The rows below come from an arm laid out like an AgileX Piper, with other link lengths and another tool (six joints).
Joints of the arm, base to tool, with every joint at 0 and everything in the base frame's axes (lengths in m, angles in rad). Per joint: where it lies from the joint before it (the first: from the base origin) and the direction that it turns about. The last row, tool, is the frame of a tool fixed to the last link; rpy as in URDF.
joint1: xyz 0 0 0.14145 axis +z
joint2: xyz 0 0 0 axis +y
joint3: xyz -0.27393 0 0.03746 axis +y
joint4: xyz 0.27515 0 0.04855 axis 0.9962 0 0.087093
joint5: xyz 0 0 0 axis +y
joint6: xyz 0.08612 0 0.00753 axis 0.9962 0 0.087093
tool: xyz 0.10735 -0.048 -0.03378 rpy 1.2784 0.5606 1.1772
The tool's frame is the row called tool.
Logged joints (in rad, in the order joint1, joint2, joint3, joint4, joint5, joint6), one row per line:
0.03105 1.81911 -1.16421 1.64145 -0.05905 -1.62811
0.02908 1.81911 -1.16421 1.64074 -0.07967 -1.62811
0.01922 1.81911 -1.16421 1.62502 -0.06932 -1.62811
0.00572 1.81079 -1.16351 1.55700 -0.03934 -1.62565
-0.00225 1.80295 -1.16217 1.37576 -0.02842 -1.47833
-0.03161 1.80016 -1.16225 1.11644 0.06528 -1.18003
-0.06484 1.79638 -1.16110 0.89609 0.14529 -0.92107
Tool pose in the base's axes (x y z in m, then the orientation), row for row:
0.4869 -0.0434 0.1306 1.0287 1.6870 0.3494
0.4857 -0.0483 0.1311 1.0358 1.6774 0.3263
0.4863 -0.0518 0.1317 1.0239 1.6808 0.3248
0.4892 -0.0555 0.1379 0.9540 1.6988 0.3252
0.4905 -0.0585 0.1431 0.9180 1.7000 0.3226
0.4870 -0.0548 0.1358 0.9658 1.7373 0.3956
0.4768 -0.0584 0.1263 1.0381 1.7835 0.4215
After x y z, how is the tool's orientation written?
As a rotation vector, in radians.
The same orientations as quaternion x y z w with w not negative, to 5 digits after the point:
0.43230 0.70895 0.14683 0.53754
0.43593 0.70596 0.13733 0.54104
0.43120 0.70784 0.13678 0.54252
0.40315 0.71789 0.13743 0.55065
0.38906 0.72048 0.13672 0.55753
0.40440 0.72743 0.16564 0.52902
0.42829 0.73582 0.17390 0.49487

